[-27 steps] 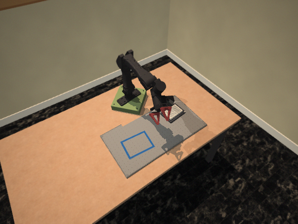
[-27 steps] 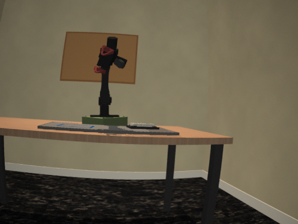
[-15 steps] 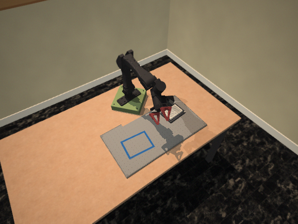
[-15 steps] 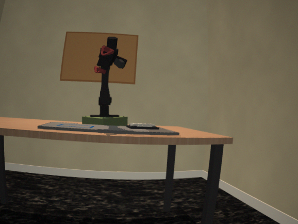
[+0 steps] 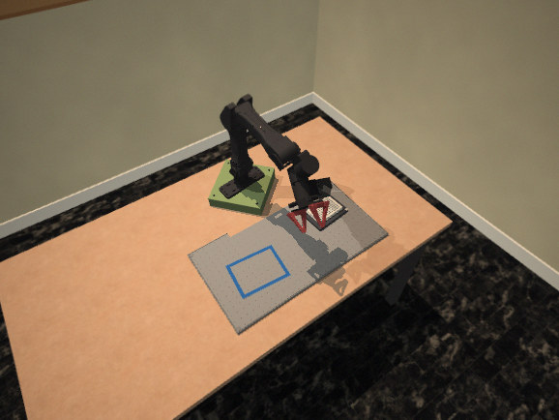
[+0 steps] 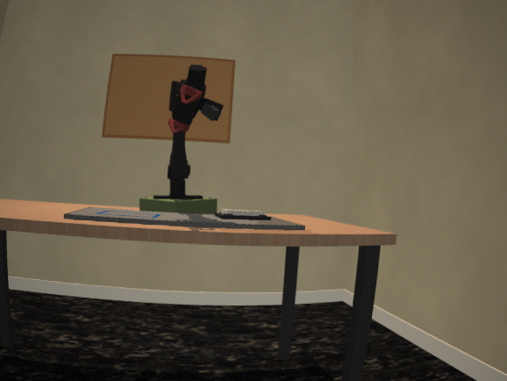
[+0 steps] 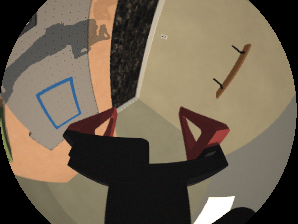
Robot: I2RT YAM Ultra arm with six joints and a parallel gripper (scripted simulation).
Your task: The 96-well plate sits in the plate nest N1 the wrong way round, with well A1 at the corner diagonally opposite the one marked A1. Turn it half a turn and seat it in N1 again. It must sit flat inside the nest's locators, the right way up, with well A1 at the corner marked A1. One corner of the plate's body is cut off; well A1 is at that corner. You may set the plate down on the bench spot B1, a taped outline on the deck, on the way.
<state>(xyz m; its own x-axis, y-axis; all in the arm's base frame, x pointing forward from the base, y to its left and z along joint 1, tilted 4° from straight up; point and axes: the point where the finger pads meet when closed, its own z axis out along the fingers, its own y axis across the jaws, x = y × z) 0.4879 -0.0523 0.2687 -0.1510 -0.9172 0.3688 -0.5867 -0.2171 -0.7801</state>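
Right now my hand is 27 cm above the white 96-well plate, 25 cm to the right of it and 18 cm past it. Round my hand: black plate nest N1: 29 cm below, 25 cm to the left, 18 cm behind.
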